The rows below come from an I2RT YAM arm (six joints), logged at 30 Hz.
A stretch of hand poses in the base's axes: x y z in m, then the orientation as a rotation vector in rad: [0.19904, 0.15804, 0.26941, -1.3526, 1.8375, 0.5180]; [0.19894, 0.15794, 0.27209, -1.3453, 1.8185, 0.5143]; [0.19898, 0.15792, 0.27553, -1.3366, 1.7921, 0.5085]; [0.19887, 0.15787, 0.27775, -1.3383, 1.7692, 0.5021]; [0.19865, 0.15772, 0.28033, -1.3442, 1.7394, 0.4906]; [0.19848, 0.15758, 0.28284, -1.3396, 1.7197, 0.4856]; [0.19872, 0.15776, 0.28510, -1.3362, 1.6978, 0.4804]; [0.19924, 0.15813, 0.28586, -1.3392, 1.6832, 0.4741]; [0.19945, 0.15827, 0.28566, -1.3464, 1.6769, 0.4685]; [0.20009, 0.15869, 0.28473, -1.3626, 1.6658, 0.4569]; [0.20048, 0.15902, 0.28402, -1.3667, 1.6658, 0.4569]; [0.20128, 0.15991, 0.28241, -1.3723, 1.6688, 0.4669]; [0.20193, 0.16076, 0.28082, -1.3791, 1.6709, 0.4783]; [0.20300, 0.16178, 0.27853, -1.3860, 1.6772, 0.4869]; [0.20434, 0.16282, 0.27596, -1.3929, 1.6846, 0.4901]
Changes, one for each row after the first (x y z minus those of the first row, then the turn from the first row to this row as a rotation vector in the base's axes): [-0.00010, -0.00010, 0.00268, 0.0112, -0.0171, -0.0004]; [-0.00006, -0.00012, 0.00612, 0.0256, -0.0410, -0.0001]; [-0.00017, -0.00017, 0.00834, 0.0324, -0.0610, 0.0059]; [-0.00039, -0.00032, 0.01092, 0.0375, -0.0882, 0.0151]; [-0.00056, -0.00046, 0.01343, 0.0467, -0.1061, 0.0166]; [-0.00032, -0.00028, 0.01569, 0.0562, -0.1255, 0.0195]; [0.00020, 0.00009, 0.01645, 0.0582, -0.1392, 0.0241]; [0.00041, 0.00023, 0.01625, 0.0543, -0.1457, 0.0290]; [0.00105, 0.00065, 0.01532, 0.0446, -0.1574, 0.0395]; [0.00144, 0.00098, 0.01461, 0.0423, -0.1567, 0.0423]; [0.00224, 0.00187, 0.01300, 0.0429, -0.1480, 0.0485]; [0.00289, 0.00272, 0.01141, 0.0438, -0.1391, 0.0563]; [0.00396, 0.00374, 0.00912, 0.0414, -0.1286, 0.0617]; [0.00530, 0.00478, 0.00655, 0.0357, -0.1202, 0.0650]
